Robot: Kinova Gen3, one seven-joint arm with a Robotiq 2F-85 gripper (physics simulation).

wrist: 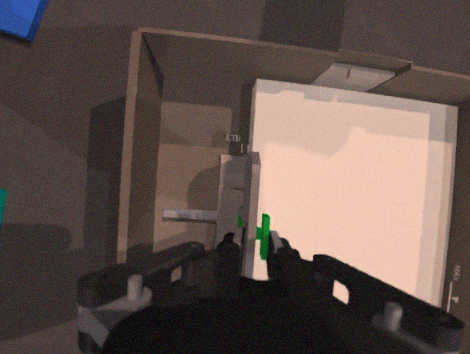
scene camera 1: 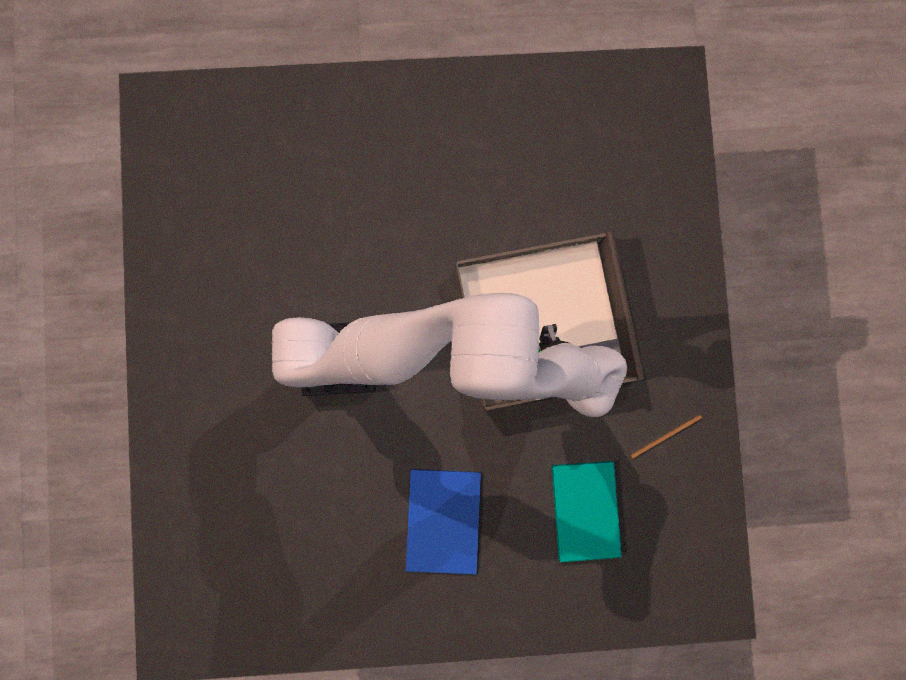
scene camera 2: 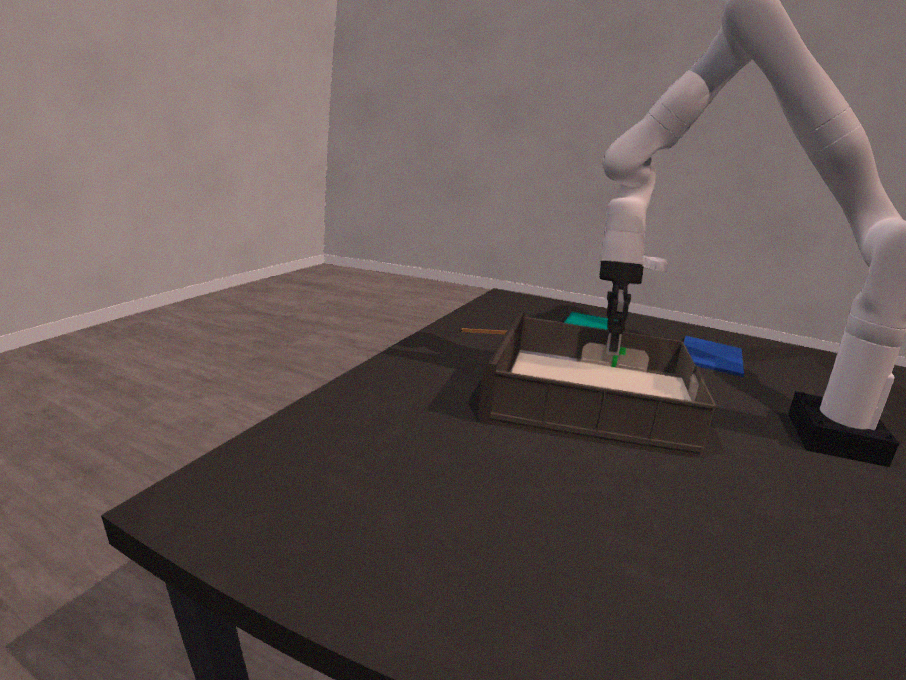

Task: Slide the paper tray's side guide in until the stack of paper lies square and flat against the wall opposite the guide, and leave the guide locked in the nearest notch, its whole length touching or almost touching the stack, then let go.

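Places are measured from the arm's base along level axes (x ahead, y left, z up), in centimetres.
Where they show: gripper, fingertip midpoint: [wrist: 255,241] [scene camera 2: 612,354]; arm's base, link origin: [scene camera 2: 845,416].
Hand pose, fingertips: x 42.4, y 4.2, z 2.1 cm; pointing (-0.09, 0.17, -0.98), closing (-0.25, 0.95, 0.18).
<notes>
Things, the pixels of their top centre, and the offset from my fingertips.
- dark brown paper tray, top centre: [wrist: 349,292] [scene camera 2: 601,346] [scene camera 1: 551,319] dx +0.7, dy +6.4, dz +2.9 cm
- cream paper stack, top centre: [wrist: 355,251] [scene camera 2: 602,387] [scene camera 1: 537,303] dx -1.3, dy +10.2, dz -2.5 cm
- pale grey side guide, top centre: [wrist: 266,238] [scene camera 2: 617,346] dx -0.8, dy +0.2, dz +1.6 cm
- blue box, top centre: [scene camera 1: 443,521] [scene camera 2: 712,353] dx -17.5, dy -36.9, dz -5.8 cm
- green box, top centre: [scene camera 1: 587,511] [scene camera 2: 591,325] dx +12.4, dy -32.5, dz -4.8 cm
- orange stick, top centre: [scene camera 2: 500,330] [scene camera 1: 666,436] dx +28.8, dy -15.7, dz -5.9 cm
The dark brown paper tray [scene camera 1: 627,307] [scene camera 2: 574,409] [wrist: 129,150] holds a cream paper stack [scene camera 1: 556,292] [scene camera 2: 600,375] [wrist: 345,190]. The pale grey side guide [scene camera 2: 634,358] [wrist: 253,200] stands upright along the stack's left edge in the wrist view, with no clear gap at its visible end. My gripper [scene camera 2: 614,351] [wrist: 255,241] is shut on the guide, by its green latch [wrist: 265,237]. The stack looks flat, with slightly offset edges, close to the wall opposite the guide. The guide's near end is hidden by the fingers. Whether it sits in a notch cannot be told.
A blue box [scene camera 1: 443,523] [scene camera 2: 713,353] [wrist: 17,17] and a green box [scene camera 1: 587,512] [scene camera 2: 585,320] lie beyond the guide's side of the tray. An orange stick [scene camera 1: 665,436] [scene camera 2: 483,331] lies near the green box. Tray walls rise around the fingers.
</notes>
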